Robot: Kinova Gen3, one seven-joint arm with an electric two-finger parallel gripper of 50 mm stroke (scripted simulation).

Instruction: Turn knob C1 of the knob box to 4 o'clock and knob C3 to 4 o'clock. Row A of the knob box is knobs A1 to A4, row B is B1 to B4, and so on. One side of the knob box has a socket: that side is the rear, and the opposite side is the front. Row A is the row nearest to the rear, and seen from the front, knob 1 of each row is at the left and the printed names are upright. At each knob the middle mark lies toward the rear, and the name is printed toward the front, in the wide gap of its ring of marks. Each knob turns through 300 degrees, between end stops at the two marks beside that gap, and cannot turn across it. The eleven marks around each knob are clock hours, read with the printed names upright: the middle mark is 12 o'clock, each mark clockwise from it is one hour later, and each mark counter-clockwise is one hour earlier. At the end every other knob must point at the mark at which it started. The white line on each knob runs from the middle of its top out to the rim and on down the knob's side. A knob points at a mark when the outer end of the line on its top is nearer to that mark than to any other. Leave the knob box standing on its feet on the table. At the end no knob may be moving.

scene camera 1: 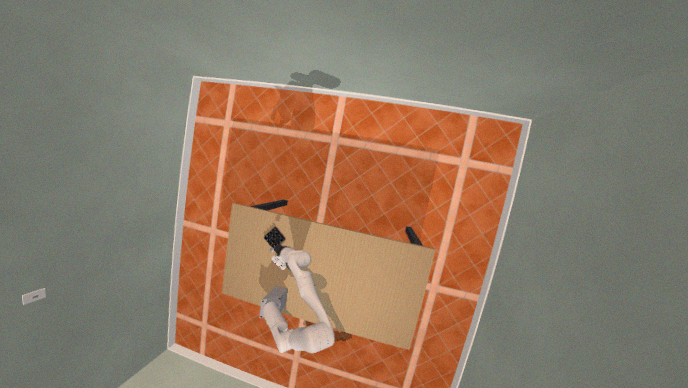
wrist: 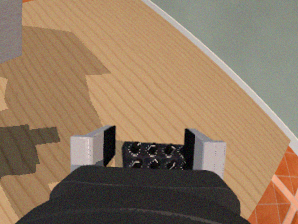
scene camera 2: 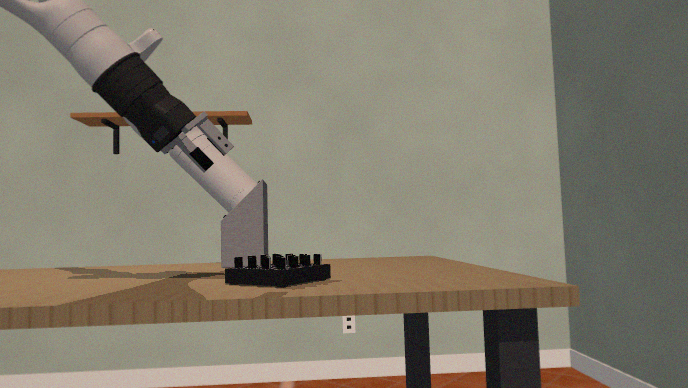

Path:
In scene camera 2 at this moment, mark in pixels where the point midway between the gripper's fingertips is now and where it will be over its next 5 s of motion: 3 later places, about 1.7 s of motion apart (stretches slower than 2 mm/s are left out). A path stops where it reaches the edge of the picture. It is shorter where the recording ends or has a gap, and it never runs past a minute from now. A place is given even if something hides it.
My gripper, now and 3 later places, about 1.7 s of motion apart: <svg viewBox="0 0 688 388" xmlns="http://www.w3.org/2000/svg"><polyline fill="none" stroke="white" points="218,159 243,170 261,181 272,194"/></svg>

